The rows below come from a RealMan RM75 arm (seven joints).
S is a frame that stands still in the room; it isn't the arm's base.
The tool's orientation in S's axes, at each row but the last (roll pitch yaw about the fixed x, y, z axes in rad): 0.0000 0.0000 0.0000; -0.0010 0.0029 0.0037; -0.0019 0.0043 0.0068; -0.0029 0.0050 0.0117; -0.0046 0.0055 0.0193; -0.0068 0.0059 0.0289; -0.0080 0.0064 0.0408; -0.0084 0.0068 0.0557; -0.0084 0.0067 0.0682
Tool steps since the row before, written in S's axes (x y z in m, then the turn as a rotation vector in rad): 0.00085 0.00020 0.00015 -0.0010 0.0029 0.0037; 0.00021 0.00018 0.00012 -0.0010 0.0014 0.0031; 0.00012 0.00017 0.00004 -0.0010 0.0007 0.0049; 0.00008 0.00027 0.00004 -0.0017 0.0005 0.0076; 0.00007 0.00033 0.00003 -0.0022 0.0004 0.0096; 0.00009 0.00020 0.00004 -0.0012 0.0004 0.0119; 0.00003 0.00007 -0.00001 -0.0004 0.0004 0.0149; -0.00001 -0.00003 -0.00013 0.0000 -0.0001 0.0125; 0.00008 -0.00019 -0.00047 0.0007 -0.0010 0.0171
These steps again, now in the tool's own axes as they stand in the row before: 0.00085 0.00020 0.00015 -0.0010 0.0029 0.0037; 0.00021 0.00018 0.00012 -0.0010 0.0014 0.0031; 0.00012 0.00017 0.00004 -0.0010 0.0007 0.0049; 0.00008 0.00027 0.00004 -0.0017 0.0005 0.0076; 0.00008 0.00033 0.00003 -0.0022 0.0004 0.0096; 0.00010 0.00020 0.00004 -0.0013 0.0004 0.0119; 0.00003 0.00007 -0.00001 -0.0005 0.0003 0.0149; -0.00001 -0.00003 -0.00013 -0.0001 -0.0002 0.0125; 0.00007 -0.00019 -0.00047 0.0005 -0.0012 0.0171
